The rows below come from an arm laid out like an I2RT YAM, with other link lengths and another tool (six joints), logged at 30 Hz.
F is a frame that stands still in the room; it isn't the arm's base.
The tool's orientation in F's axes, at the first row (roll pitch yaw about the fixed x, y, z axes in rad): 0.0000, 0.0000, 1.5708
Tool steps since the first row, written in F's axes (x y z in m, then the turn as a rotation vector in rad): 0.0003, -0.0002, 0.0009, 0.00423, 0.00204, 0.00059; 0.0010, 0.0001, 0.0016, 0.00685, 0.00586, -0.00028; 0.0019, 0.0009, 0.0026, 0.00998, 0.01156, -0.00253; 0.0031, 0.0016, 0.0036, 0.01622, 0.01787, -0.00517; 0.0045, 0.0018, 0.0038, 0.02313, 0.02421, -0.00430; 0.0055, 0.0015, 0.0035, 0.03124, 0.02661, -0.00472; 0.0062, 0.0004, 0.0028, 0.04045, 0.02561, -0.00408; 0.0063, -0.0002, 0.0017, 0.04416, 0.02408, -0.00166; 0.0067, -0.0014, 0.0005, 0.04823, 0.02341, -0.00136
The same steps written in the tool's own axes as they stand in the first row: -0.0002, -0.0003, 0.0009, 0.00204, -0.00423, 0.00059; 0.0001, -0.0010, 0.0016, 0.00586, -0.00685, -0.00028; 0.0009, -0.0019, 0.0026, 0.01156, -0.00998, -0.00253; 0.0016, -0.0031, 0.0036, 0.01787, -0.01622, -0.00517; 0.0018, -0.0045, 0.0038, 0.02421, -0.02313, -0.00430; 0.0015, -0.0055, 0.0035, 0.02661, -0.03124, -0.00472; 0.0004, -0.0062, 0.0028, 0.02561, -0.04045, -0.00408; -0.0002, -0.0063, 0.0017, 0.02408, -0.04416, -0.00166; -0.0014, -0.0067, 0.0005, 0.02341, -0.04823, -0.00136
